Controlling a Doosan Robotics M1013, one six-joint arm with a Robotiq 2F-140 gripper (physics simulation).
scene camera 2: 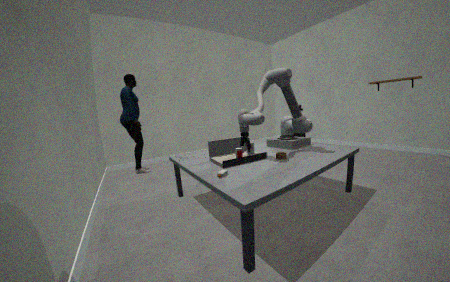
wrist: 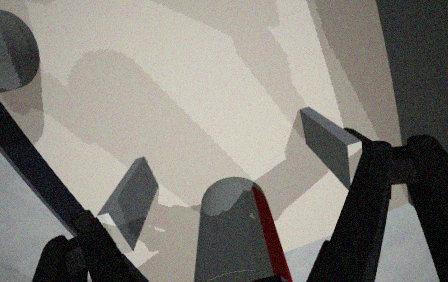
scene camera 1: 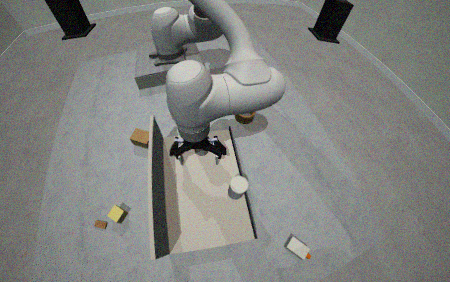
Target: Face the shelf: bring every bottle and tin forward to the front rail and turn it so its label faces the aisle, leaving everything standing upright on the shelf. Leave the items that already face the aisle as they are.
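Frame: origin at the arm's base, x back, y up, z left, level; centimetres.
Where they show: gripper, fingertip midpoint: (scene camera 2: 245, 154) (wrist: 225, 150) (scene camera 1: 199, 161); arm's base at its link origin: (scene camera 2: 287, 139) (scene camera 1: 171, 56).
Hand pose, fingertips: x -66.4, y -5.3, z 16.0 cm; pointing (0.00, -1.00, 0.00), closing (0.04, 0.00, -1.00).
Each offset is from my fingertips to the top centre of the thing. "pt": to the spot under its first point.
The shelf (scene camera 1: 210, 232) (wrist: 200, 115) has a dark front rail @(dx -7.8, dy +2.2, dz +15.6 cm) (scene camera 1: 249, 215) (scene camera 2: 245, 160) (wrist: 37, 172) and a tall back panel (scene camera 1: 159, 200) (scene camera 2: 224, 147) (wrist: 422, 75). One tin @(dx -13.2, dy +9.6, dz +12.8 cm) (scene camera 1: 239, 186) (scene camera 2: 239, 153) (wrist: 17, 57) stands upright at the front rail, its red label showing in scene camera 2. A second tin @(pt dx +2.6, dy +5.6, dz +0.6 cm) (wrist: 232, 225), grey with a red strip on the side toward the back panel, stands upright near the shelf's end by the robot base. My gripper (scene camera 1: 200, 159) (wrist: 225, 150) is open above the shelf, its fingers either side of this second tin, low and apart from it. Its lower part is cut off in the wrist view.
A brown ring @(dx +24.8, dy +1.1, dz +22.5 cm) (scene camera 1: 245, 118) (scene camera 2: 281, 156) and a white bottle with an orange cap @(dx -37.2, dy -1.1, dz +33.7 cm) (scene camera 1: 297, 246) (scene camera 2: 222, 173) lie beyond the front rail. Behind the back panel are a brown box @(dx +13.0, dy +1.1, dz -25.3 cm) (scene camera 1: 140, 137), a yellow block @(dx -19.3, dy -0.1, dz -31.8 cm) (scene camera 1: 116, 213) and a small brown block @(dx -23.2, dy -3.1, dz -39.4 cm) (scene camera 1: 100, 225). A person (scene camera 2: 131, 110) stands beyond the table.
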